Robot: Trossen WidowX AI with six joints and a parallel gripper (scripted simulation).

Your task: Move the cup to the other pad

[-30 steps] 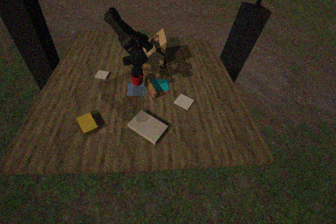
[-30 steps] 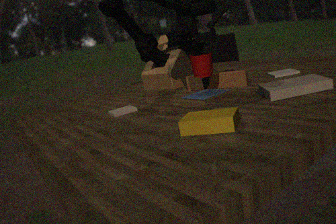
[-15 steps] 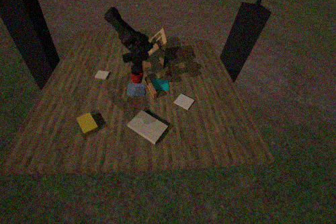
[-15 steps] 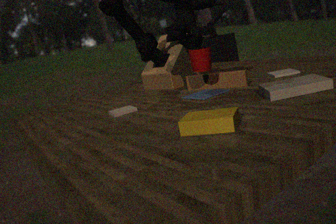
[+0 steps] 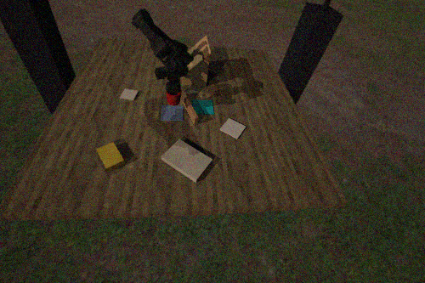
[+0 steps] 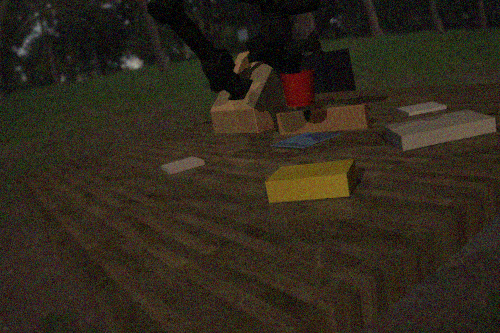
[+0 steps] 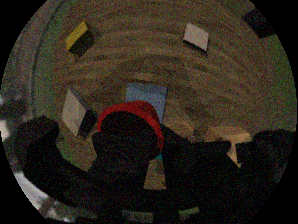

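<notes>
The teal pad lies 20 mm behind my gripper tip, 160 mm to the left of it and 120 mm below it. The rest, counted from my gripper tip: red cup (30 mm ahead); then blue pad (30 mm ahead, 10 mm to the right, 120 mm below); then wooden block (80 mm to the left, 100 mm below).
</notes>
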